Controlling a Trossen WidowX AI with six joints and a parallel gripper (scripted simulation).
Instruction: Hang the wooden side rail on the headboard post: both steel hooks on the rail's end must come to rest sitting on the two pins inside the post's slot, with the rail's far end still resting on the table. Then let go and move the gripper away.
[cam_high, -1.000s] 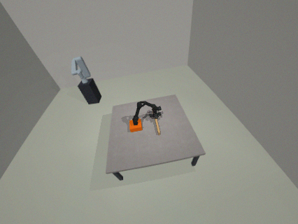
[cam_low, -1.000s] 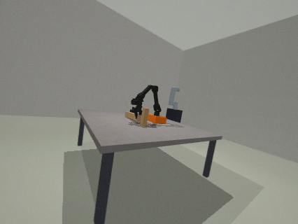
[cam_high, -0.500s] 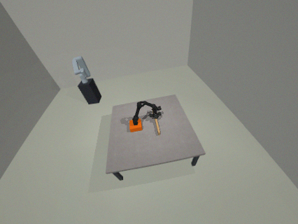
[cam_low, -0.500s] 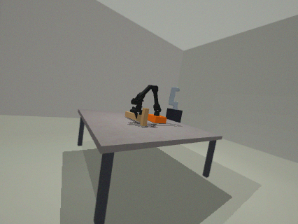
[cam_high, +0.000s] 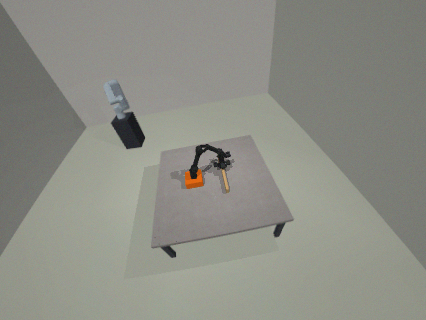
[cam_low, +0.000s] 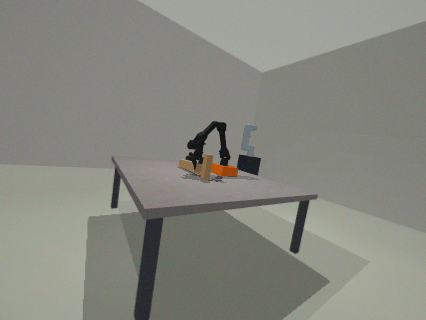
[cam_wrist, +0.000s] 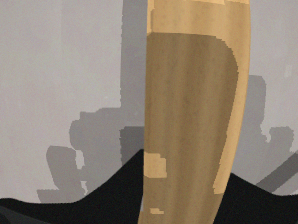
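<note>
The upright headboard post lies 14 cm to the left of my gripper tip, 4 cm above it and 1 cm behind it.
</note>
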